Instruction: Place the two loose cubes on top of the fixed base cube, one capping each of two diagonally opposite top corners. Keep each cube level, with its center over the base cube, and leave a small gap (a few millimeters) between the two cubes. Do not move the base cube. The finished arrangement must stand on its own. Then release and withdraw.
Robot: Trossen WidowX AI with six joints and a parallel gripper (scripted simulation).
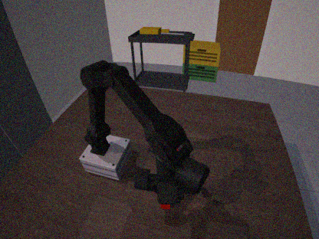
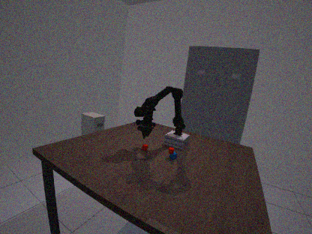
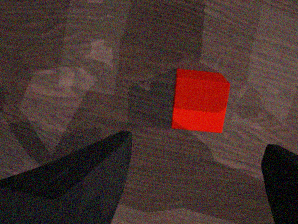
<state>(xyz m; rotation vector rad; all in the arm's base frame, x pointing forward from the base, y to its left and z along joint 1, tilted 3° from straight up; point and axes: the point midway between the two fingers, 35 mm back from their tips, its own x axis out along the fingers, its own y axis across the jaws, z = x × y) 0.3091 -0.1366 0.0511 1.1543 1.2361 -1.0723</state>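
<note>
Now: gripper tip 200 mm to the right of the red cube, 40 mm above it and 10 mm past it. The rest, counted from my gripper tip: blue cube 220 mm to the left, 80 mm below, 20 mm behind.
</note>
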